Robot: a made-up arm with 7 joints.
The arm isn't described. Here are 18 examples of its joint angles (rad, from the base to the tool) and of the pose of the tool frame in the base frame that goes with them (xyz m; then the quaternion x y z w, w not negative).
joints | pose
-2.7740 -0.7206 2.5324 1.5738 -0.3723 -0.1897 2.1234 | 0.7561 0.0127 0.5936 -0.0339 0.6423 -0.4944 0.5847
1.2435 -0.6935 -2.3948 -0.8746 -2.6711 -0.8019 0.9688 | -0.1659 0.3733 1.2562 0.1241 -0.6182 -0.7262 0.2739
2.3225 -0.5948 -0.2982 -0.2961 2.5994 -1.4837 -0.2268 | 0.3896 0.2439 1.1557 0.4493 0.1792 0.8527 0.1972
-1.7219 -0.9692 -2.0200 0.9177 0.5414 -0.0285 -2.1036 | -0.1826 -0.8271 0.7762 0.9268 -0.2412 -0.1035 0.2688
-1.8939 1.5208 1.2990 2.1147 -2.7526 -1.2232 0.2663 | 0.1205 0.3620 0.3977 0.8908 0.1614 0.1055 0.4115
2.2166 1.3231 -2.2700 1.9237 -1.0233 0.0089 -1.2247 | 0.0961 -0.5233 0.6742 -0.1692 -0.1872 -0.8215 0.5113
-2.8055 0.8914 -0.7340 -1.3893 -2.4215 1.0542 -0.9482 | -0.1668 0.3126 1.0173 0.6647 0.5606 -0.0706 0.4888
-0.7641 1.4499 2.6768 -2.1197 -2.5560 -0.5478 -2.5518 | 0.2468 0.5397 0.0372 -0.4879 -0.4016 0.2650 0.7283
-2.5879 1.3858 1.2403 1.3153 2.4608 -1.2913 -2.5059 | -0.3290 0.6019 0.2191 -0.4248 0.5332 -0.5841 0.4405
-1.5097 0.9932 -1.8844 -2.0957 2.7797 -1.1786 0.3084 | 0.4276 0.5663 0.6124 0.2381 0.5232 -0.2353 0.7837
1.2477 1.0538 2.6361 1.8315 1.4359 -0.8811 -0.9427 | -0.1543 -0.4423 0.8270 -0.4754 0.1500 0.7299 0.4677
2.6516 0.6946 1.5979 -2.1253 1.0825 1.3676 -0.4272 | -0.0057 -0.4187 0.7943 -0.0993 -0.3019 -0.8872 0.3346
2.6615 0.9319 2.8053 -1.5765 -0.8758 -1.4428 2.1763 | -0.3739 -0.4589 0.4318 -0.4052 0.1716 -0.7949 0.4178
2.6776 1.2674 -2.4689 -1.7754 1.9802 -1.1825 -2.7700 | -0.7074 0.0261 0.3312 0.1064 -0.5246 0.0271 0.8442
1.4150 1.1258 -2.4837 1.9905 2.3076 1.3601 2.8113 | 0.4024 -0.3854 0.7493 -0.5890 -0.2810 -0.7348 0.1846
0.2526 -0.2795 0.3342 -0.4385 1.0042 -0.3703 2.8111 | -0.3466 0.2129 1.2897 -0.2221 0.6417 0.5949 0.4300
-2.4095 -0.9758 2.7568 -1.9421 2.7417 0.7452 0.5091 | -0.0303 -0.2105 0.8869 -0.6756 0.4961 0.3990 0.3717
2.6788 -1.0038 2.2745 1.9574 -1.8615 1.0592 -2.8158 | 0.2628 0.5268 0.5172 -0.3267 0.7070 0.4379 0.4490
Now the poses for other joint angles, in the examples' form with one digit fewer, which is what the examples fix.
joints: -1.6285 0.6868 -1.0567 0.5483 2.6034 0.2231 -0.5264
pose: -0.255 0.759 1.035 -0.083 0.462 0.388 0.793
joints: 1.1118 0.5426 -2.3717 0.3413 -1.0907 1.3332 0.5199
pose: 0.209 -0.268 1.272 -0.297 0.659 0.598 0.347
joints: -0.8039 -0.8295 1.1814 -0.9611 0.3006 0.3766 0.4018
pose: -0.716 -0.281 0.880 0.663 -0.495 0.078 0.556
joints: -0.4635 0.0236 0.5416 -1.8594 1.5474 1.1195 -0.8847
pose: -0.324 -0.078 0.854 0.470 -0.352 0.725 0.360
